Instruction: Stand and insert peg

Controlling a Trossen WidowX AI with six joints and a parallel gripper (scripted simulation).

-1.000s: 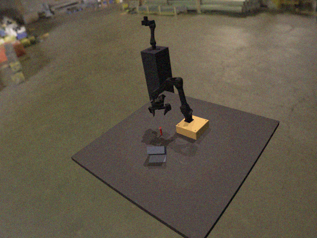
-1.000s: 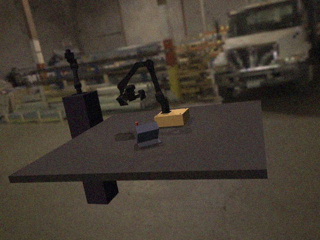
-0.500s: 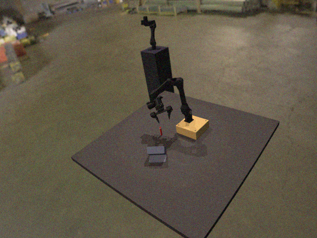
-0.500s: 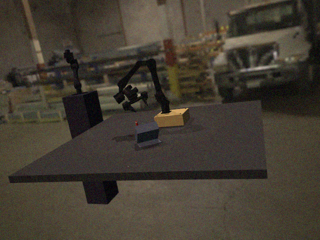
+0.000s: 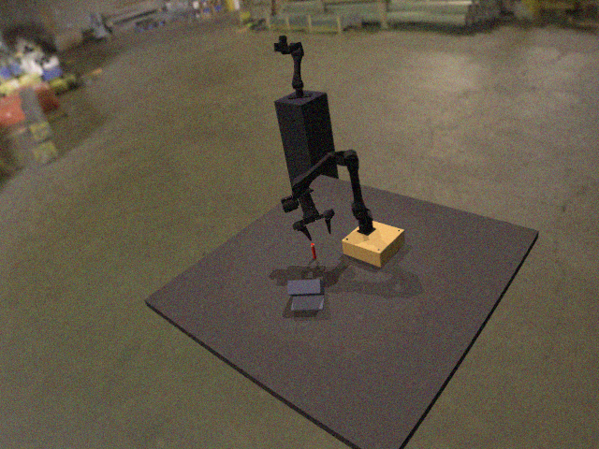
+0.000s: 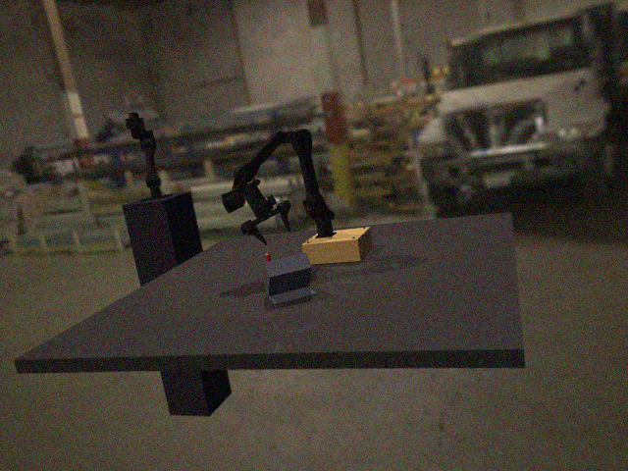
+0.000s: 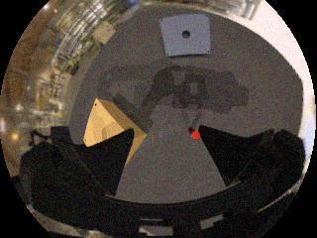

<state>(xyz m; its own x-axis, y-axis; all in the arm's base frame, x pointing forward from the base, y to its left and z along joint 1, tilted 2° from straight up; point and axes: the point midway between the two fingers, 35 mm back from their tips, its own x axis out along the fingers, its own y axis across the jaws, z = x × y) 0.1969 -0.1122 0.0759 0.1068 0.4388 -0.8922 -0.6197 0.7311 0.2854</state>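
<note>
Now: gripper tip 2 cm short of the red peg, 4 cm to the left of it and 7 cm above it. The rest, counted from my gripper tip: grey sloped panel (24 cm ahead, 12 cm to the left, 6 cm below); then low grey foot (25 cm ahead, 13 cm to the left, 12 cm below).
</note>
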